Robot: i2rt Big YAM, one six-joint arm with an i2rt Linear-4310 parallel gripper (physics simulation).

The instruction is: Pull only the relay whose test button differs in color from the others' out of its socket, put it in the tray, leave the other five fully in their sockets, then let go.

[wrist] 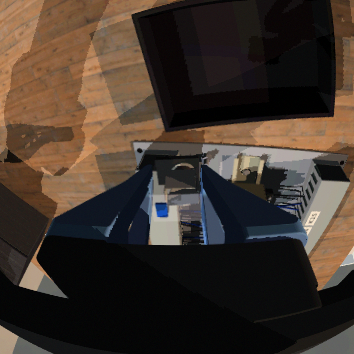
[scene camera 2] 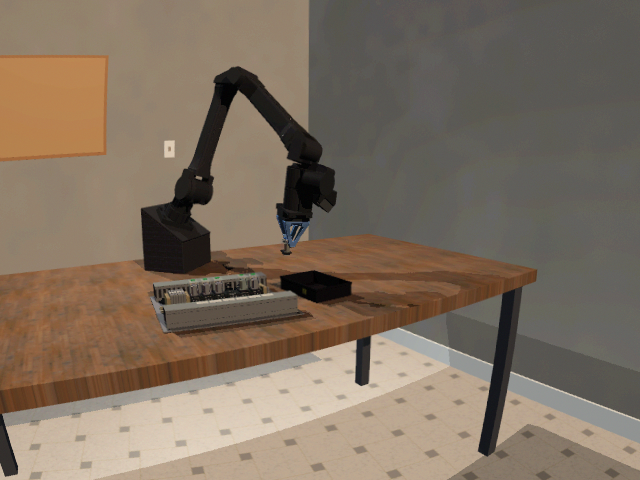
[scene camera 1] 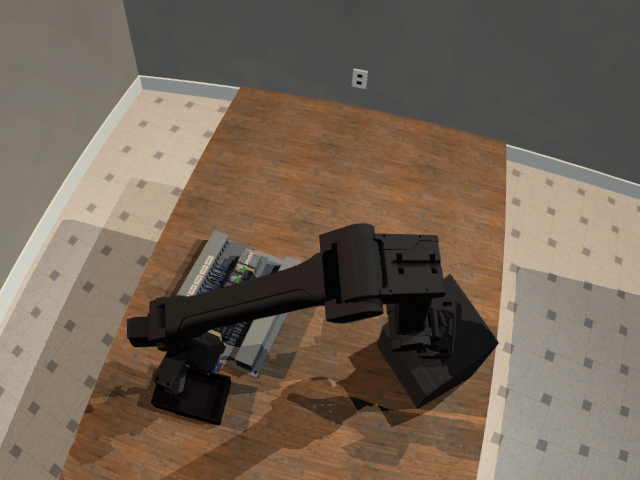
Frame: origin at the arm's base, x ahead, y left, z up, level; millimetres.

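Seen in the pictures: gripper, fingertip midpoint: (wrist: 175, 173) (scene camera 2: 290, 245) (scene camera 1: 211, 366); arm's base, origin of the base link: (scene camera 2: 173, 220) (scene camera 1: 436, 328).
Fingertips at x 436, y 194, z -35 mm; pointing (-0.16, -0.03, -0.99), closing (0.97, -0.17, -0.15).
Note:
Offsets run from my fingertips to a thing's top centre. Level surfaces: height alone.
My gripper (scene camera 2: 288, 243) (wrist: 175, 173) is shut on the relay with the blue test button. The relay {dx -2, dy -10, dz +20 mm} (scene camera 2: 285, 250) (wrist: 175, 182) hangs in the air, and its blue button {dx -7, dy -9, dz +20 mm} (wrist: 161, 209) shows between the fingers. In the wrist view the black tray {dx +51, dy +44, dz -86 mm} (scene camera 1: 225, 400) (scene camera 2: 330, 292) (wrist: 250, 107) lies beyond the fingertips, past the panel's end. In scene camera 1 the arm hides the fingertips. Several other relays {dx +36, dy -220, dz -51 mm} (scene camera 2: 217, 282) with green buttons stand in the socket row, which has a gap in it. How deep they sit is too small to tell.
The grey relay panel has tall wire ducts {dx +136, dy -230, dz -78 mm} (scene camera 1: 263, 330) (scene camera 2: 232, 310) (wrist: 330, 195) along both sides and lies beside the tray. The arm's black base block (scene camera 1: 439, 356) (scene camera 2: 175, 245) stands on the wooden table {dz -121 mm} (scene camera 1: 361, 170) (scene camera 2: 103, 330).

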